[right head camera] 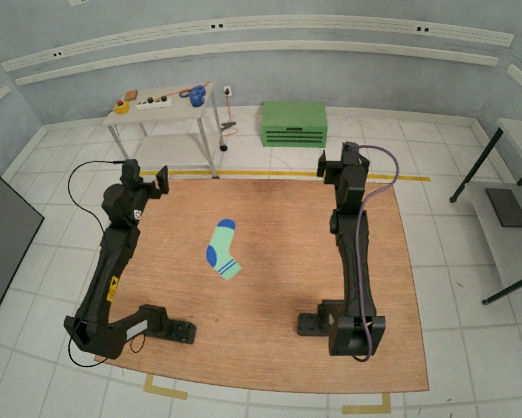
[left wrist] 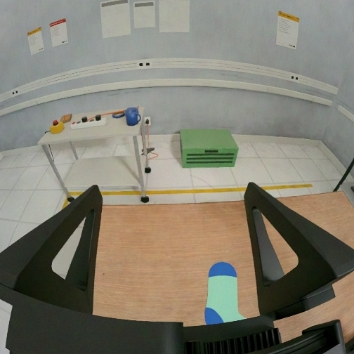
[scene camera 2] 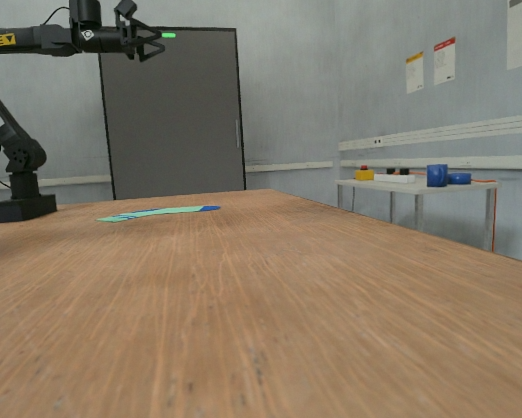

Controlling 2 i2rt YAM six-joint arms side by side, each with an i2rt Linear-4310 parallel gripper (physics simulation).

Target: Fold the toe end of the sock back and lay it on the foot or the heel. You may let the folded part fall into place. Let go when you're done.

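Observation:
A mint-green sock (right head camera: 224, 243) (scene camera 2: 172, 210) (left wrist: 222, 292) lies flat and unfolded on the wooden table. Its blue toe (right head camera: 226, 224) (scene camera 2: 211, 208) (left wrist: 222, 270) points to the far side in the right head camera. Its blue heel (right head camera: 211, 256) (left wrist: 213, 316) is on the left edge, and its striped cuff (right head camera: 231, 269) is nearest the arm bases. My left gripper (right head camera: 146, 173) (scene camera 2: 162, 41) (left wrist: 173, 190) is open and empty, high above the table, up and left of the sock in the right head camera. My right gripper (right head camera: 345, 164) is open, well to the right of the sock.
The wooden table (right head camera: 280, 330) (scene camera 2: 300, 310) (left wrist: 150, 250) carries both arms. Behind it stand a white side table (right head camera: 172, 114) (scene camera 2: 415, 186) (left wrist: 105, 132) with small items and a green chest (right head camera: 294, 120) (left wrist: 209, 145). A grey shelf unit is at the right head camera's right edge.

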